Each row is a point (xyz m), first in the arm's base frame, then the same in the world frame.
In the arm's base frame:
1: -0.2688 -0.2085 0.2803
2: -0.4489 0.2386 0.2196
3: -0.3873 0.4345 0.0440
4: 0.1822 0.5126 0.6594
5: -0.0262 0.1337 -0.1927
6: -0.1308 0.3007 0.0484
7: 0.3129 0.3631 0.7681
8: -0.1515 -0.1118 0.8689
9: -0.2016 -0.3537 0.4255
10: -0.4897 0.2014 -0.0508
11: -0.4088 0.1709 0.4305
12: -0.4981 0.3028 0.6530
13: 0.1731 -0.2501 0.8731
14: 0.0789 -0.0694 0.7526
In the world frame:
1: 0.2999 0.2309 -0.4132
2: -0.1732 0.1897 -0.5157
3: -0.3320 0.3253 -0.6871
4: -0.3015 0.8076 0.0025
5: 0.0706 0.6184 -0.8570
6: -0.1356 0.5325 -0.6401
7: -0.1311 0.8768 0.1346
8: 0.1944 0.2910 0.1825
9: 0.4466 0.2359 -0.2546
10: -0.1282 0.1765 -0.7877
11: -0.1131 0.1814 -0.2989
12: -0.2802 0.1030 -0.0969
13: 0.4133 0.5619 0.2395
14: 0.2235 0.5376 0.1001

